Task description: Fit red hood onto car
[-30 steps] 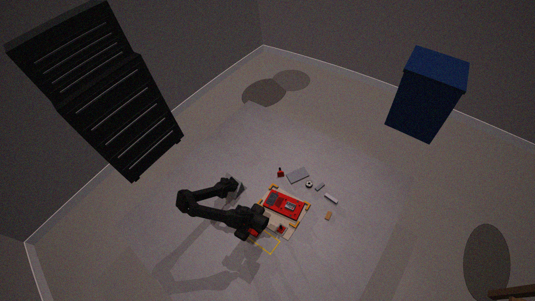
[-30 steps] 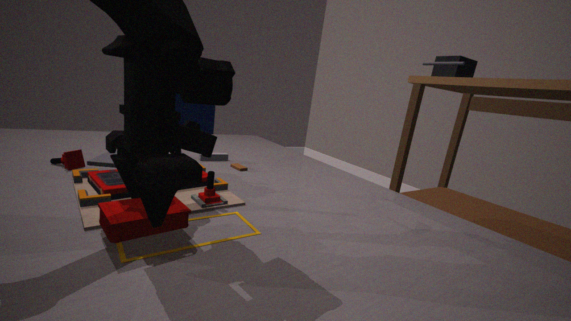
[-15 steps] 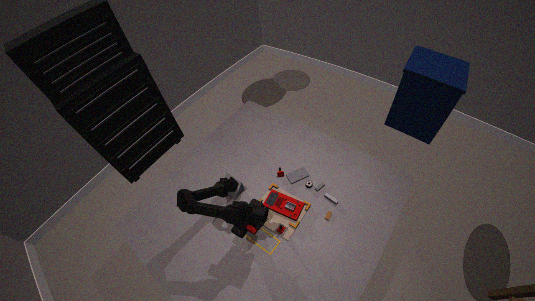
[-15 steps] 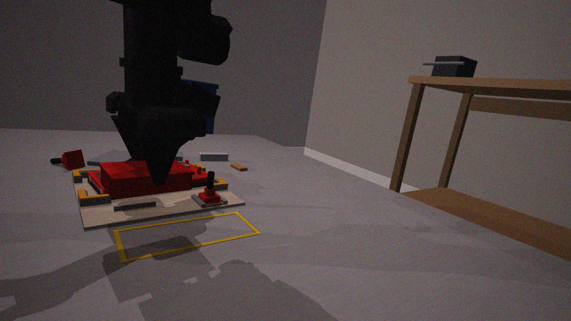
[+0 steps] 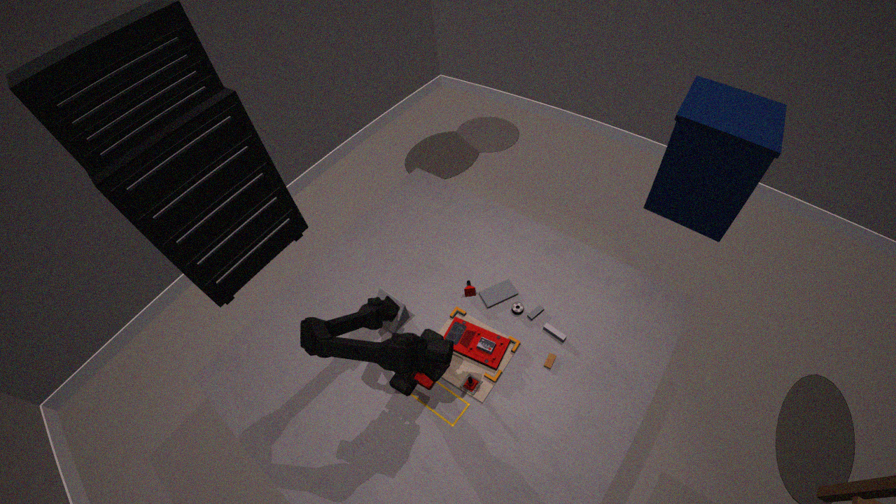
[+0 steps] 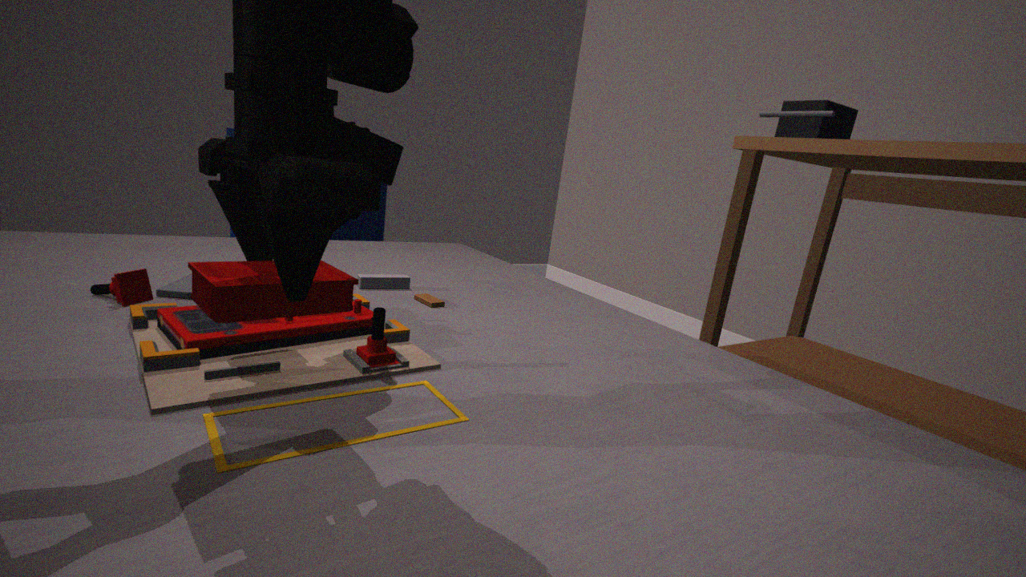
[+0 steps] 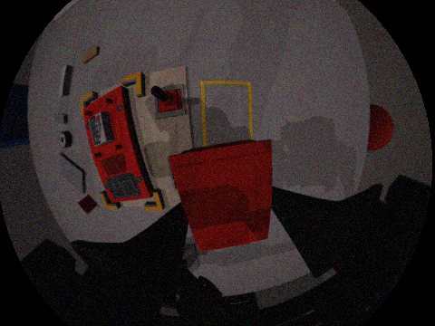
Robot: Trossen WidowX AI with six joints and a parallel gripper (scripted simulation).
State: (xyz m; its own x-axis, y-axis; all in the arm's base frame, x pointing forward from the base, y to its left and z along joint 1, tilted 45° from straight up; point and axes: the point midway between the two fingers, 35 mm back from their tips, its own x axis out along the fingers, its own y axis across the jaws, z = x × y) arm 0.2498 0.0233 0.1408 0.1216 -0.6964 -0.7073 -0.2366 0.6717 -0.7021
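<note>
Right now the grey engine block is 21 cm to the left of my gripper tip, 8 cm below it and 6 cm ahead of it. Round my gripper tip: small wooden block 31 cm to the left, 24 cm ahead, 10 cm below; then red hood right at my gripper tip; then pale baseplate 17 cm to the left, 10 cm below, 3 cm ahead.
</note>
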